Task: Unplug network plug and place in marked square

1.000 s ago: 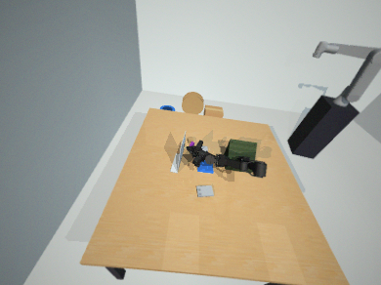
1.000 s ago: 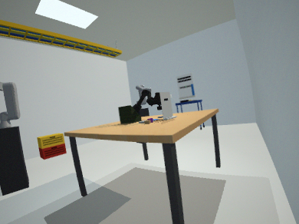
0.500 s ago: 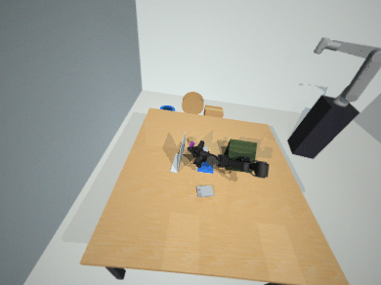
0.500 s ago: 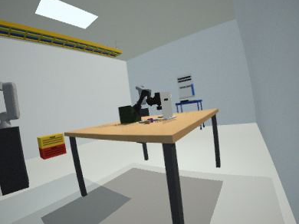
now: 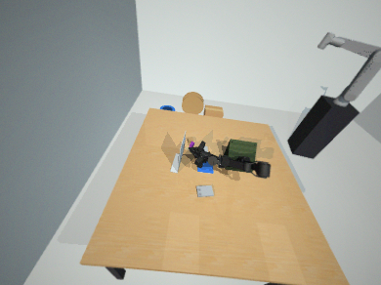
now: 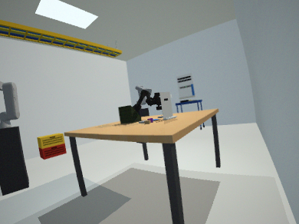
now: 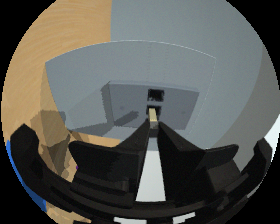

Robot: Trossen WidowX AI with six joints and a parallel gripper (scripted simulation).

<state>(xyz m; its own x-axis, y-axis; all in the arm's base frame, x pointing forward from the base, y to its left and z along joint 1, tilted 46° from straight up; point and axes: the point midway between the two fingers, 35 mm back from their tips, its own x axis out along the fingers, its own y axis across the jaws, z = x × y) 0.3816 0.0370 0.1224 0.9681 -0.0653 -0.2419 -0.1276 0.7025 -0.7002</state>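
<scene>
Right now the marked blue square is 190 mm below my gripper tip, 150 mm behind it and 40 mm to the right of it. Also, from my gripper tip: upright grey panel 70 mm below, 50 mm ahead.
</scene>
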